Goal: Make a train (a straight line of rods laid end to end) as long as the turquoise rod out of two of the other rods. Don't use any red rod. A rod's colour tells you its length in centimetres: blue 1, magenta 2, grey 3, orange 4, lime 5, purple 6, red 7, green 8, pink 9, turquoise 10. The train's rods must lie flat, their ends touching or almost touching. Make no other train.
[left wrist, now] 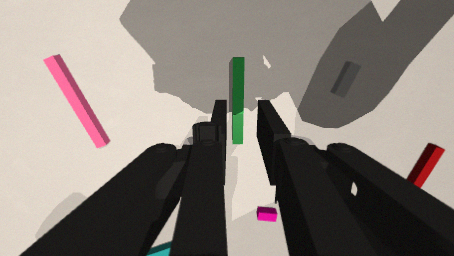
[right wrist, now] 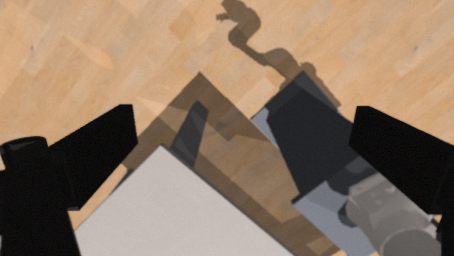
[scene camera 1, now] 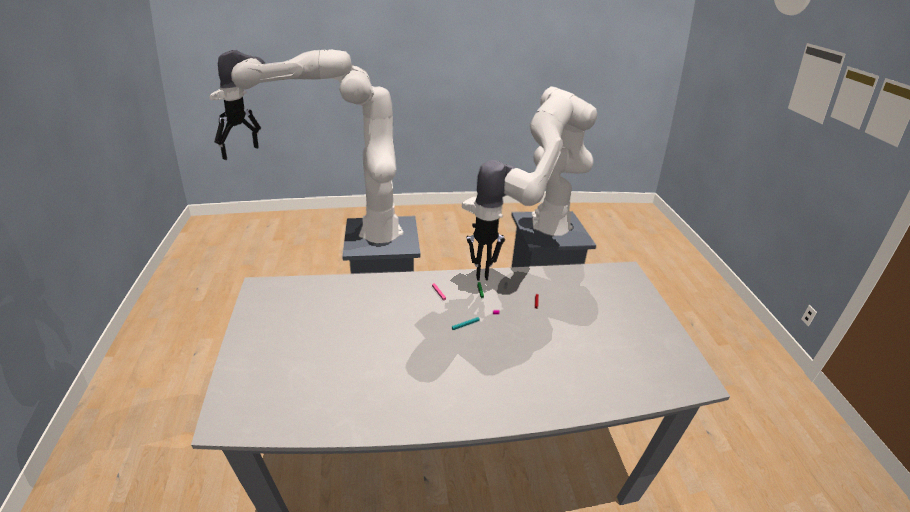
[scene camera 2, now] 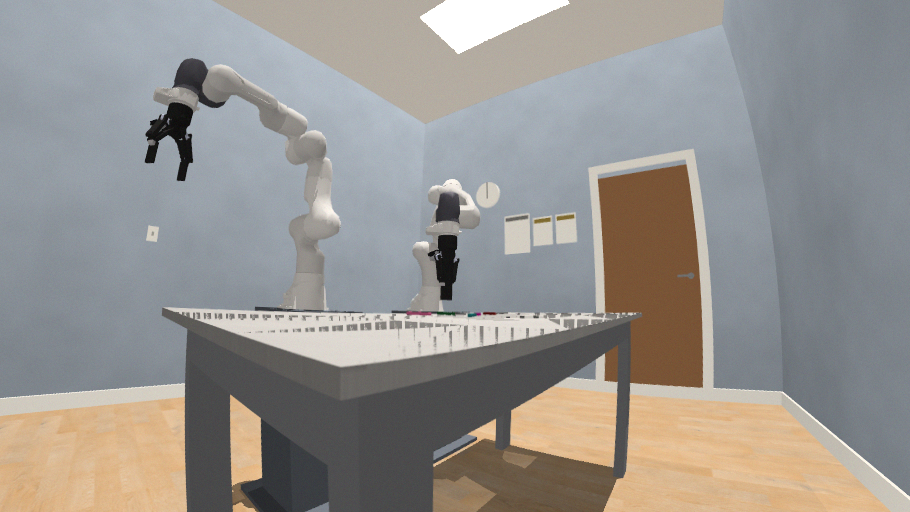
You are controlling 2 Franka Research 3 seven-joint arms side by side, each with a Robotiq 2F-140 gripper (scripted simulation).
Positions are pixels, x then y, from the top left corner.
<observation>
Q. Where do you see a green rod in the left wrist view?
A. At 238, 62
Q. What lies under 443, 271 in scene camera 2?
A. My left gripper.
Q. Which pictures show my right gripper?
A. The right wrist view, scene camera 1 and scene camera 2 only.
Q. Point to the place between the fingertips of my left gripper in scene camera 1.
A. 482, 278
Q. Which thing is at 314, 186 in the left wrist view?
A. My left gripper.
</observation>
